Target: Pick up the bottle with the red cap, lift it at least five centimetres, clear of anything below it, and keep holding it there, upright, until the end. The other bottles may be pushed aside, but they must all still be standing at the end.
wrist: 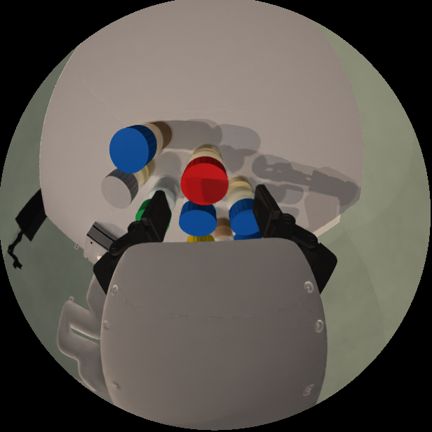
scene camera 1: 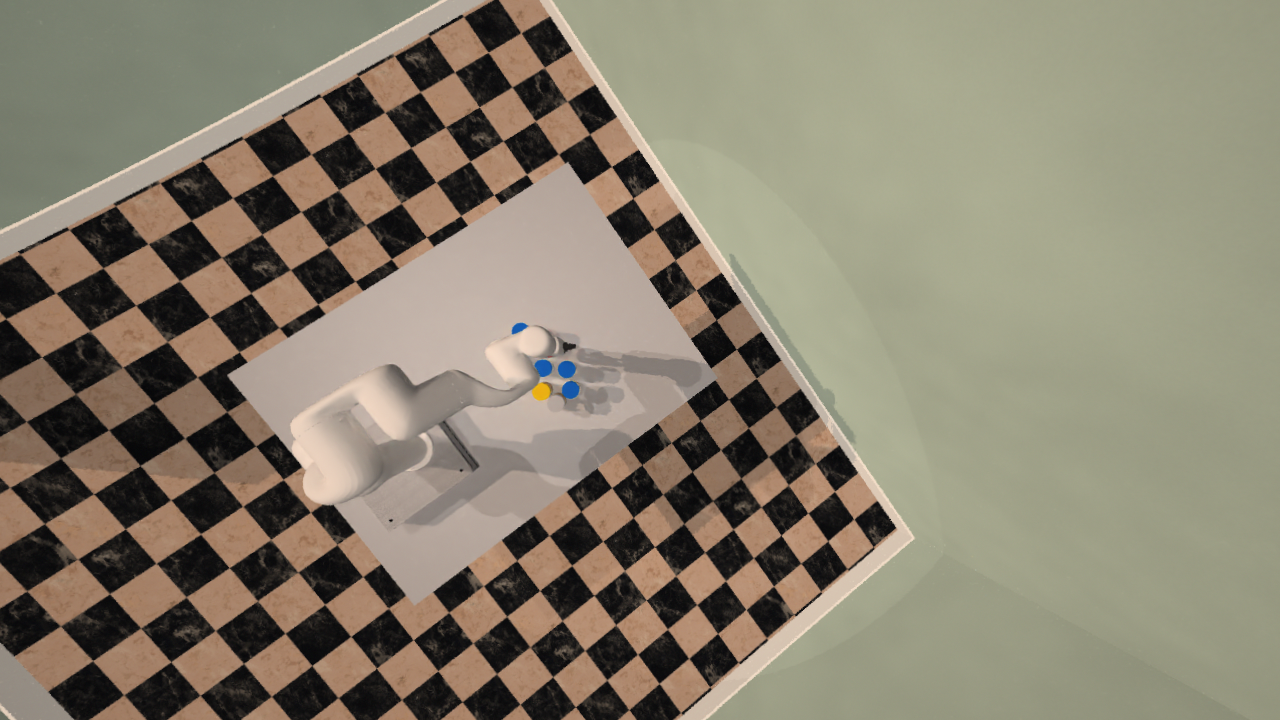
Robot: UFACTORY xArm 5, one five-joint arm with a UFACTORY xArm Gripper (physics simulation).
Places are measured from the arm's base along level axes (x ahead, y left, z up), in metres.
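Pixels of known places: arm's base, origin of the base link: (scene camera 1: 412, 449).
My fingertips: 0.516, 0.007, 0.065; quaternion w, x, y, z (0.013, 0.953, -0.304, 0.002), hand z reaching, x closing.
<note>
Ahead of a thing's pixels: the offset from my fingertips to its top centre, as dx, dy, dz. Level surfaces: height alone.
The bottle with the red cap (wrist: 204, 181) stands upright in the wrist view, ahead of the gap between the fingers. It does not show in scene camera 1, where the arm covers that area. My gripper (wrist: 210, 199) (scene camera 1: 568, 346) is open and empty, above the bottles. Its left finger overlaps the green-capped bottle (wrist: 144, 209); its right finger is beside a blue-capped bottle (wrist: 243, 216). Another blue-capped bottle (wrist: 198, 218) stands close behind the red cap, towards the gripper body. How high the fingertips are relative to the caps is hard to tell.
A blue-capped bottle (wrist: 132, 149) and a grey-capped bottle (wrist: 119, 187) stand to the left. A yellow-capped bottle @[-0.101, -0.094, -0.028] (scene camera 1: 540, 391) (wrist: 200, 239) is partly hidden by the gripper body in the wrist view. Another blue-capped bottle @[-0.025, -0.144, -0.028] (scene camera 1: 571, 389) stands near it. All are on the grey table @[dz -0.133] (scene camera 1: 465, 268).
</note>
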